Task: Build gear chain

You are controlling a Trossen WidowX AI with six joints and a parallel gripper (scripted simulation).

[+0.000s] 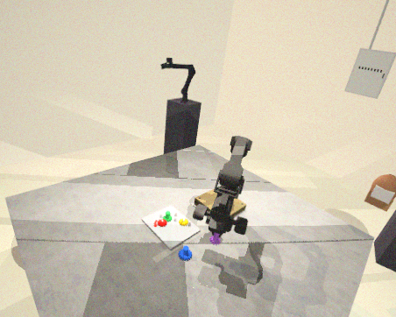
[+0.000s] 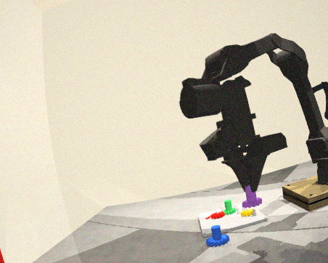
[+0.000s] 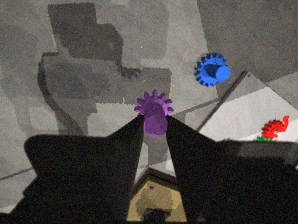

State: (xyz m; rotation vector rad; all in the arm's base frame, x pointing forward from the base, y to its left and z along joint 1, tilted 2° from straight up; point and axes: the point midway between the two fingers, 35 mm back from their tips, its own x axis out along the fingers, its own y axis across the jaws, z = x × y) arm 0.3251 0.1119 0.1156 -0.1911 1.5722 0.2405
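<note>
My gripper tip is 26 cm to the left of the green gear, 9 cm above it and 4 cm past it. The rest, counted from my gripper tip: yellow gear 19 cm to the right, 10 cm below, 7 cm behind; then purple gear 1 cm below; then blue gear 10 cm below, 8 cm to the right, 6 cm ahead.
</note>
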